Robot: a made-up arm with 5 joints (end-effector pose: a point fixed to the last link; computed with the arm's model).
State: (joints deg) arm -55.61 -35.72 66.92 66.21 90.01
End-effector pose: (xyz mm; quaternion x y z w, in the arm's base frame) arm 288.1 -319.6 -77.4 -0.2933 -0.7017 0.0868 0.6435
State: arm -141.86 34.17 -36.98 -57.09 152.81
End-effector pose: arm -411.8 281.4 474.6 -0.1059 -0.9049 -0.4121 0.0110
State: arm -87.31 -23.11 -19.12 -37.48 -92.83
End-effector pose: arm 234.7 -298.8 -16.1 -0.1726 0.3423 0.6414 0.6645
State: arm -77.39 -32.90 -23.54 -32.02 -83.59
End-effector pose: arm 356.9 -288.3 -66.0 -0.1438 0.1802 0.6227 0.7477
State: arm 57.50 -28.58 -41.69 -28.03 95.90
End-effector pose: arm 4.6 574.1 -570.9 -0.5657 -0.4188 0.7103 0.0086
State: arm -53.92 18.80 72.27 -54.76 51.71
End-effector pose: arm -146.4 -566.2 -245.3 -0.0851 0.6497 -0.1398 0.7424
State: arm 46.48 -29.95 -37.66 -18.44 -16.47
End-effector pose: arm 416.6 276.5 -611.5 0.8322 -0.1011 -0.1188 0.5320
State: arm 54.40 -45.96 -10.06 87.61 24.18
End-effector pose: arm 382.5 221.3 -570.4 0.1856 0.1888 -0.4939 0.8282
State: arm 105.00 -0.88 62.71 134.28 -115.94
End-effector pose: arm 254.7 792.0 -142.5 -0.2174 0.2125 0.6003 0.7397
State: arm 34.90 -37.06 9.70 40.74 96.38
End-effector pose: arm 174.4 113.3 -599.6 0.2756 -0.1270 -0.7811 0.5458
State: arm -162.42 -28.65 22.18 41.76 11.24
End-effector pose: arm 500.8 49.1 563.2 -0.9902 -0.0365 0.0618 0.1195
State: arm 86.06 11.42 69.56 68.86 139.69
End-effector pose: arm -96.2 422.1 -435.9 0.6058 -0.2634 -0.6148 0.4308
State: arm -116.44 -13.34 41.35 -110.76 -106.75
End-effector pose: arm 52.7 -6.4 311.1 0.4386 0.4616 0.6844 0.3554
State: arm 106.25 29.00 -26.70 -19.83 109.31
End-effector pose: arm -342.3 528.6 -526.1 0.4056 0.6762 -0.5046 0.3516
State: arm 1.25 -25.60 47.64 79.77 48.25
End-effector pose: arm 351.4 -90.1 -322.3 -0.2596 -0.4436 -0.1448 0.8455
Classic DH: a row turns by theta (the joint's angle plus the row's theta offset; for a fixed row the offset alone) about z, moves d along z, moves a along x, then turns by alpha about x. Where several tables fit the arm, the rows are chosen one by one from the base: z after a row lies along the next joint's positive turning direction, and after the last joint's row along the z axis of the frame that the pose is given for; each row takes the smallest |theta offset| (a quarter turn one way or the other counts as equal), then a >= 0, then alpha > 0; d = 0 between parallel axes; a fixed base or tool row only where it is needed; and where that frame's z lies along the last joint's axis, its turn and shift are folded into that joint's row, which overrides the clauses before.
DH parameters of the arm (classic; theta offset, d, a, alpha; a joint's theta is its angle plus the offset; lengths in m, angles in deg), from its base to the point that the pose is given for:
base (fixed): 90 0.0111 0.0345 90
joint 1: -61.35 0.0602 -0.1069 -120.29
joint 2: -75.8 -0.0641 -0.2784 67.65
joint 3: 56.84 -0.5624 -0.1075 -90.23
joint 4: 4.2 -0.1592 0.0935 -74.31
joint 5: 68.47 0.3303 0.2265 -151.27
tool (fixed): -10.43 0.2824 0 0

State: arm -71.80 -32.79 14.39 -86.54 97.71
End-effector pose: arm 250.9 -634.4 -152.0 0.3078 0.1122 -0.4875 0.8094
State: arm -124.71 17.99 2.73 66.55 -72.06
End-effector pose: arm -60.3 -353.9 837.0 -0.6317 0.6499 -0.4200 0.0461
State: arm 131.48 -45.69 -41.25 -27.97 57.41
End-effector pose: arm 314.2 745.8 373.3 -0.6572 -0.4884 0.3311 0.4689
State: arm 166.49 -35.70 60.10 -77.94 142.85
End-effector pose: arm 175.5 303.9 575.2 -0.7299 -0.5412 -0.3402 0.2421
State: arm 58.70 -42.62 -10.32 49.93 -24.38
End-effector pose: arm 580.0 460.9 -508.8 0.5622 0.1030 -0.0186 0.8204
